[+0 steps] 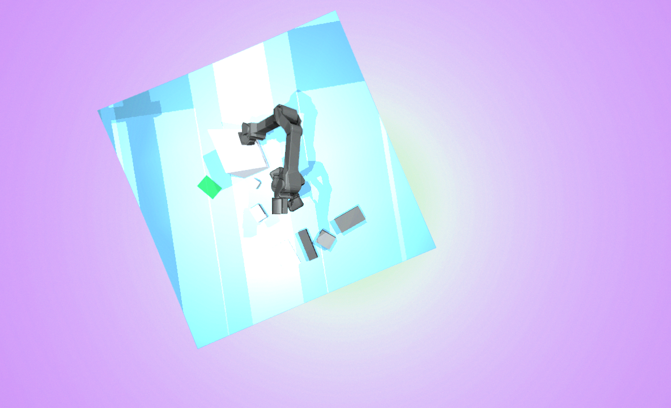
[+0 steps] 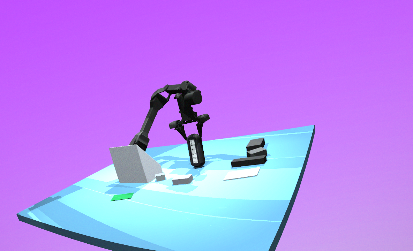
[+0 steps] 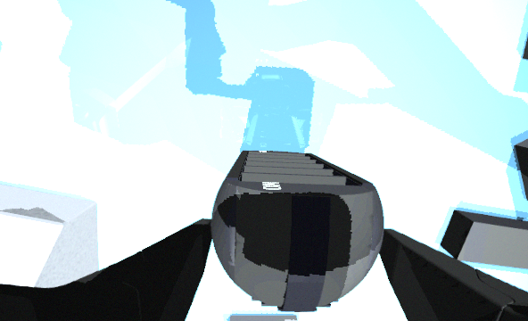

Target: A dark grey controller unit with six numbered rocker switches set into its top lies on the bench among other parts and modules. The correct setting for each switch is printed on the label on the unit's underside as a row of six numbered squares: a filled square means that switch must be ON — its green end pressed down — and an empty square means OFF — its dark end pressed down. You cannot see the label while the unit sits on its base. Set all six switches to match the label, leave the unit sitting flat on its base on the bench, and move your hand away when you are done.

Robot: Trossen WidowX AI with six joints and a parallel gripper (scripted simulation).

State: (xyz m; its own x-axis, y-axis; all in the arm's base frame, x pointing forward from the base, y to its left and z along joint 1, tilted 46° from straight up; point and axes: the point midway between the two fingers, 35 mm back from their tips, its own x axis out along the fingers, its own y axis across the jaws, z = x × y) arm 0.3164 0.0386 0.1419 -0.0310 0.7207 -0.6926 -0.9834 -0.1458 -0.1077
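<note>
The light grey block lies 21 cm to the right of my gripper tip, 12 cm below it and 4 cm ahead of it. Also, from my gripper tip: white-grey cube: 18 cm to the right, 12 cm below, 11 cm behind; dark bar: 27 cm ahead, 12 cm below, 3 cm to the right; white plate: 28 cm ahead, 15 cm to the right, 13 cm below.
</note>
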